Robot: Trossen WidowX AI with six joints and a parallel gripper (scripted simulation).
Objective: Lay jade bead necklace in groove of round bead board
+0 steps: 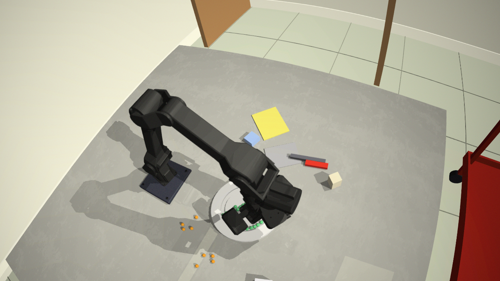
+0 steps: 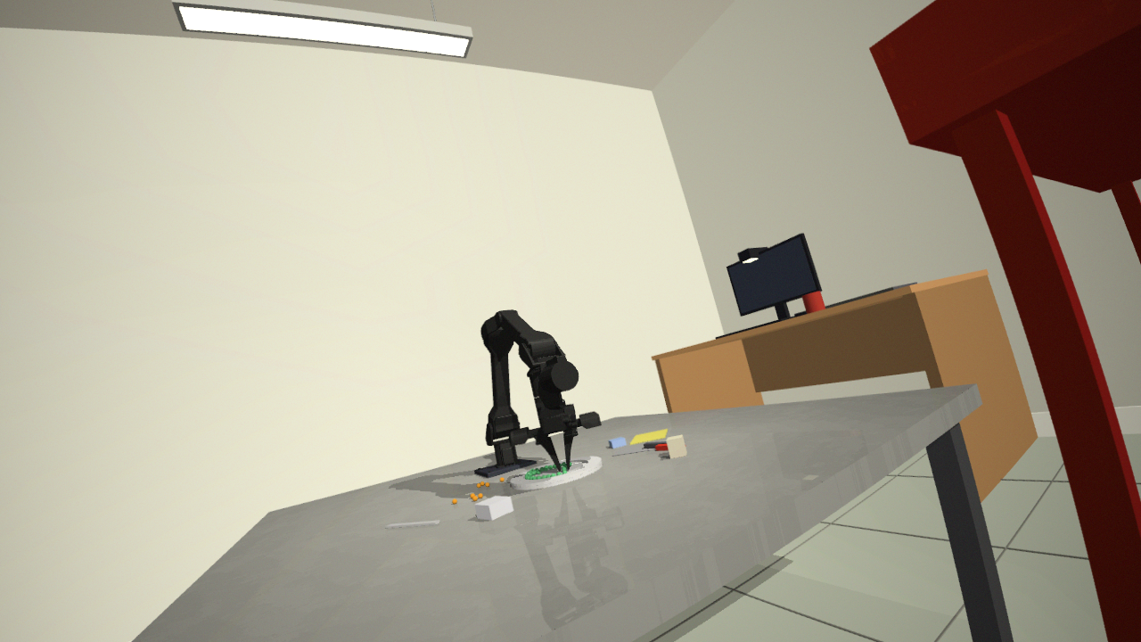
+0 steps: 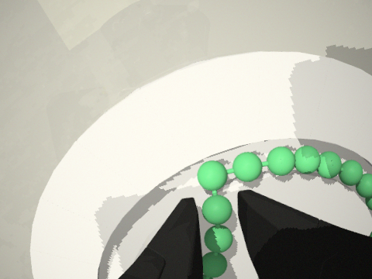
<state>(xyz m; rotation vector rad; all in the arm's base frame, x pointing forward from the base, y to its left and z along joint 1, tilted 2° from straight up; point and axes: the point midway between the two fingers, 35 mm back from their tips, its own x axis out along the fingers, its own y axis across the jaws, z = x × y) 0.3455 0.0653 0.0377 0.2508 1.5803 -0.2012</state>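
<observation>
Now: gripper tip 60 mm past the inner disc and 10 mm above it. Also, from my gripper tip: grey sheet 200 mm to the left, 70 mm behind, 20 mm below; then red bar 230 mm to the left, 20 mm ahead, 10 mm below; then bead board 60 mm behind, 10 mm below.
</observation>
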